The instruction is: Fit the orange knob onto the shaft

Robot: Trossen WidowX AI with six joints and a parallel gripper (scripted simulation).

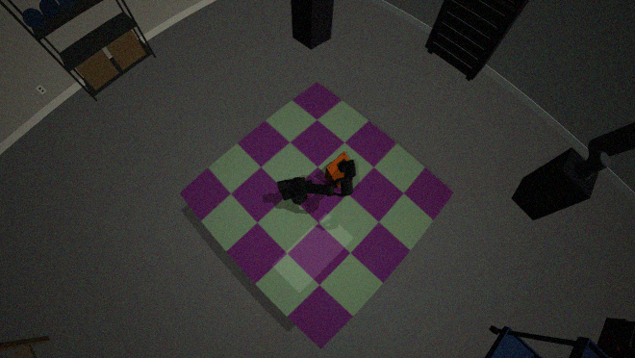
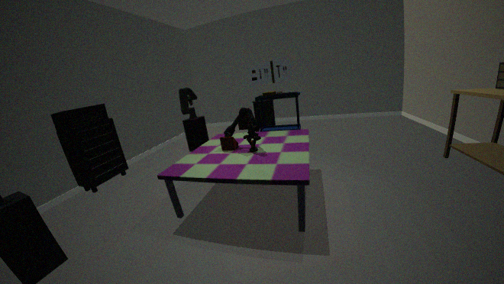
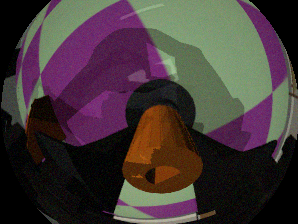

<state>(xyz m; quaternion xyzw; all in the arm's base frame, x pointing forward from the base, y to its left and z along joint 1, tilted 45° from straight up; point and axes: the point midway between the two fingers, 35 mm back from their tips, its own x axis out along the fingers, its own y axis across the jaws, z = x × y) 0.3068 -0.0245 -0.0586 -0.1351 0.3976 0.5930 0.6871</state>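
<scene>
Now: gripper tip 2 cm below the orange knob. Round my gripper tip: pedestal 2 cm below.
</scene>
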